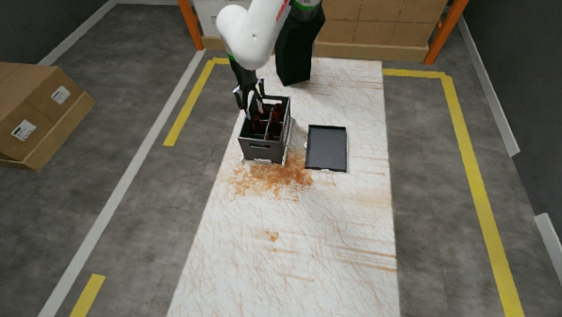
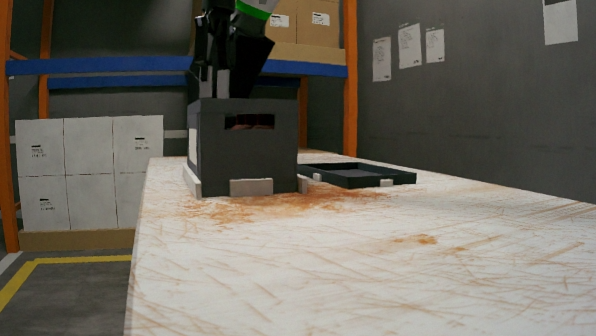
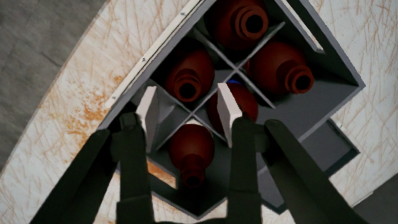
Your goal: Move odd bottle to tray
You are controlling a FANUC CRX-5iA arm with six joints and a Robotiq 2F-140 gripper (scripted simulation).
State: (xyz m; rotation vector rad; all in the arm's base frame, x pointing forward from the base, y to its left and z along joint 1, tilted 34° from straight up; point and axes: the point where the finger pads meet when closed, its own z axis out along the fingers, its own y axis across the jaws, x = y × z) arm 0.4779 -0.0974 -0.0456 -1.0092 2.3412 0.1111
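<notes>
My hand is 1 cm past the grey crate, 5 cm to the right of it and 13 cm above it. Round my hand: dark tray: 3 cm behind, 33 cm to the left, 20 cm below.
</notes>
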